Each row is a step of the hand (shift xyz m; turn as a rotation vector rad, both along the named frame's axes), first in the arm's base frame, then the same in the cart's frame.
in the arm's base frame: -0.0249 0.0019 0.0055 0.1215 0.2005 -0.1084
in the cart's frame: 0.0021 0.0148 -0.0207 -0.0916 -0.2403 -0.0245
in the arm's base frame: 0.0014 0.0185 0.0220 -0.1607 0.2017 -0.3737
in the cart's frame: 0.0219 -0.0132 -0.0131 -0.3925 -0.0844 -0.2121
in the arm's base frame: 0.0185 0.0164 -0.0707 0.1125 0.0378 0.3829
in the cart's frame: -0.0676 -0.0303 0.0110 0.3945 -0.0682 0.0211
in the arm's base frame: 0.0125 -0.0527 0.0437 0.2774 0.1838 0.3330
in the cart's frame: 0.0451 0.0362 0.0387 0.3668 -0.2892 0.0583
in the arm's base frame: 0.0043 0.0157 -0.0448 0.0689 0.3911 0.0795
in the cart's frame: -0.0439 -0.0186 -0.0021 0.0870 -0.3374 -0.2064
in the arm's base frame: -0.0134 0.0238 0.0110 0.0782 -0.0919 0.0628
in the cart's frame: 0.0090 -0.0088 -0.0266 0.0730 0.0262 0.1117
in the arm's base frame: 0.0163 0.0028 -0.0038 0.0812 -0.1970 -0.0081
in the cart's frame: -0.0016 -0.0128 0.0110 0.0035 0.0991 0.1888
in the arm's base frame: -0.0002 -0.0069 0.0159 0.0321 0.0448 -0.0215
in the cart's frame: 0.0157 0.0068 0.0026 -0.0171 -0.0566 -0.0020
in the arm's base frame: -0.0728 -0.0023 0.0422 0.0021 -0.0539 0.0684
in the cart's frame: 0.0320 0.0515 -0.0584 0.0682 0.0458 0.0289
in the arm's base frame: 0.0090 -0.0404 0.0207 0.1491 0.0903 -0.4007
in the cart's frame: 0.0218 0.0271 0.0305 -0.3772 -0.1977 0.0978
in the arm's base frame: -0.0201 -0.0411 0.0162 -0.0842 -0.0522 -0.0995
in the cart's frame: 0.0135 0.0457 0.0093 -0.1098 0.0852 -0.0202
